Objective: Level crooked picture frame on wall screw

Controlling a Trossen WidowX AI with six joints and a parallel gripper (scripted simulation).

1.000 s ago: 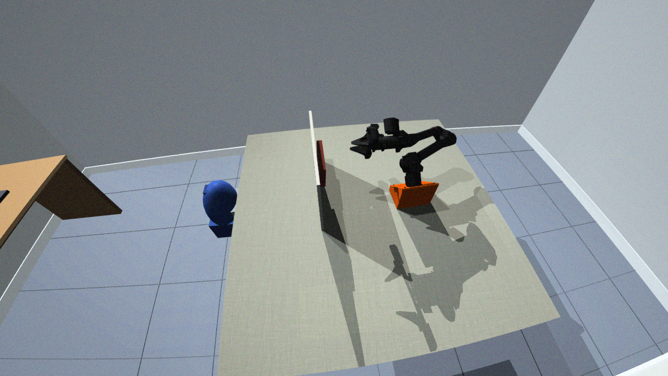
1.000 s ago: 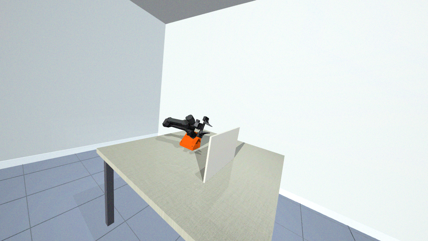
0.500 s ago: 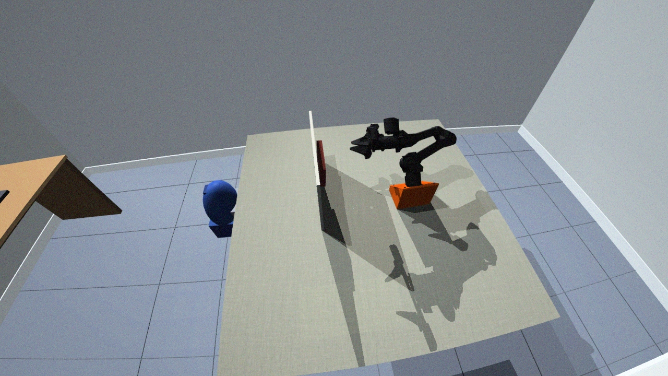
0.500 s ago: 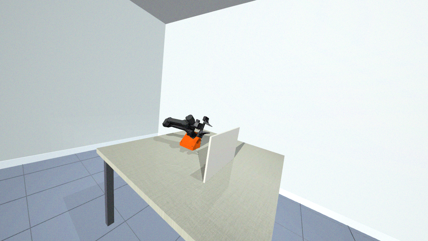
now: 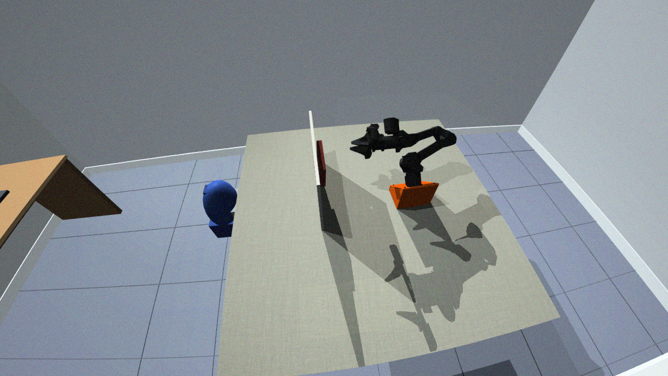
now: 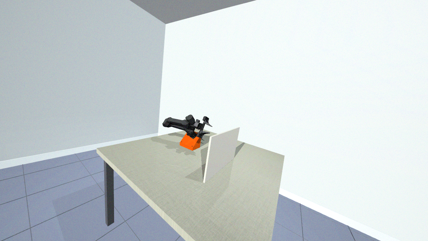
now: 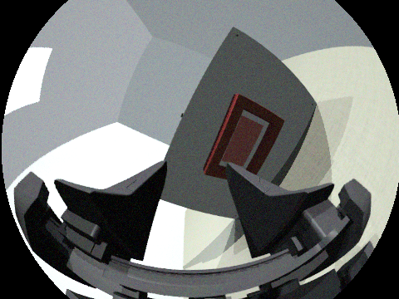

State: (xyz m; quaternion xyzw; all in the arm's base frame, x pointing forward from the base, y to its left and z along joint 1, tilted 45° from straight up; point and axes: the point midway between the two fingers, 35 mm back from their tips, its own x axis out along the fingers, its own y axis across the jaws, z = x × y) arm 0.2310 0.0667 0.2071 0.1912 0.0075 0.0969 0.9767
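My gripper tip is 14 cm short of the dark red picture frame and 11 cm above it. Also, from my gripper tip: white wall panel (15 cm ahead, 12 cm below, 1 cm to the left).
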